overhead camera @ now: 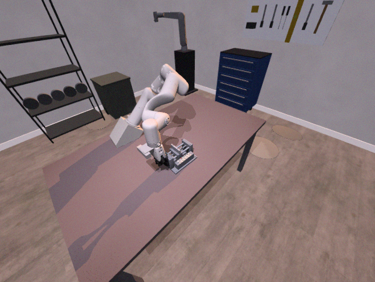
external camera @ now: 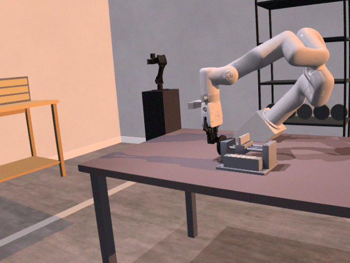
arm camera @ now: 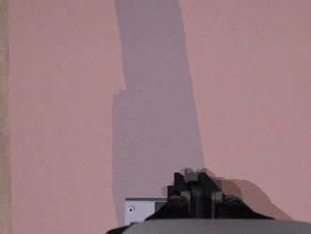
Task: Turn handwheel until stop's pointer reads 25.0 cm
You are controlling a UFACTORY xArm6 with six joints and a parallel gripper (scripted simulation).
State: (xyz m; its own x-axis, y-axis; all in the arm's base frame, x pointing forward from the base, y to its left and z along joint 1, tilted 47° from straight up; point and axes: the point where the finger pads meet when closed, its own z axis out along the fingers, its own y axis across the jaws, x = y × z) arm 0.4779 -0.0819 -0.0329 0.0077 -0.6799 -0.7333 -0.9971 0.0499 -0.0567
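My hand is 20 mm to the right of the black handwheel and 10 mm above it. The rest, counted from my hand: sliding stop block (140 mm to the left, 10 mm below).
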